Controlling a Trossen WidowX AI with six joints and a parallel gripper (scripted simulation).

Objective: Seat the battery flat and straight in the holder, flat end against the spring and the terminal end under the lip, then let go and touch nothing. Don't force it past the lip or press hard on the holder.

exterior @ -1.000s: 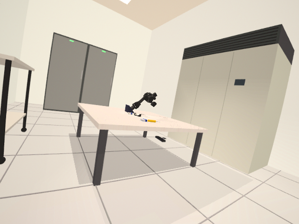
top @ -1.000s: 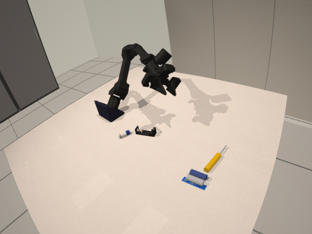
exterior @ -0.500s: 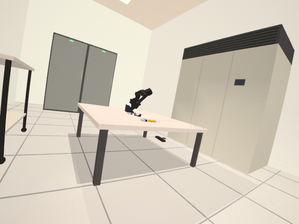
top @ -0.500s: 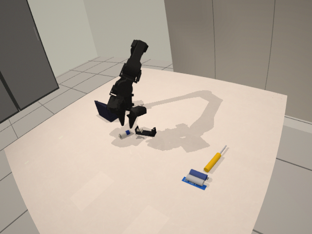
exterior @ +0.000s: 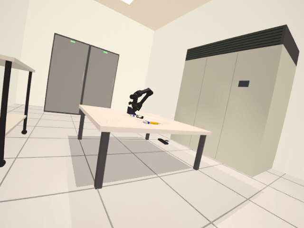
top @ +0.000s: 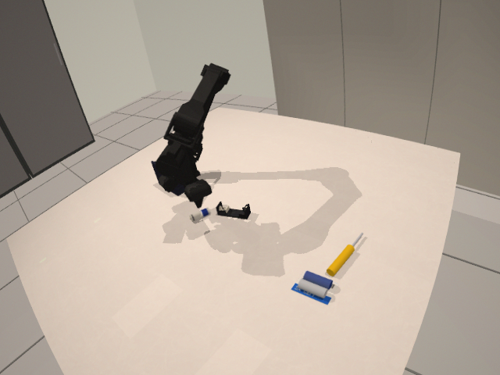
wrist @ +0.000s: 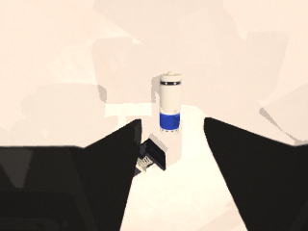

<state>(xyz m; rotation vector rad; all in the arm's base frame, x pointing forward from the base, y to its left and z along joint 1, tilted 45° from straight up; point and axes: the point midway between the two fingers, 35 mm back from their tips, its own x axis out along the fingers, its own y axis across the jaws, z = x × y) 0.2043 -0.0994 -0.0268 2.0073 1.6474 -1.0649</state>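
The battery is 4 cm below my gripper tip. From my gripper tip the other things lie so: yellow-handled screwdriver (43 cm ahead, 10 cm to the left, 4 cm below).
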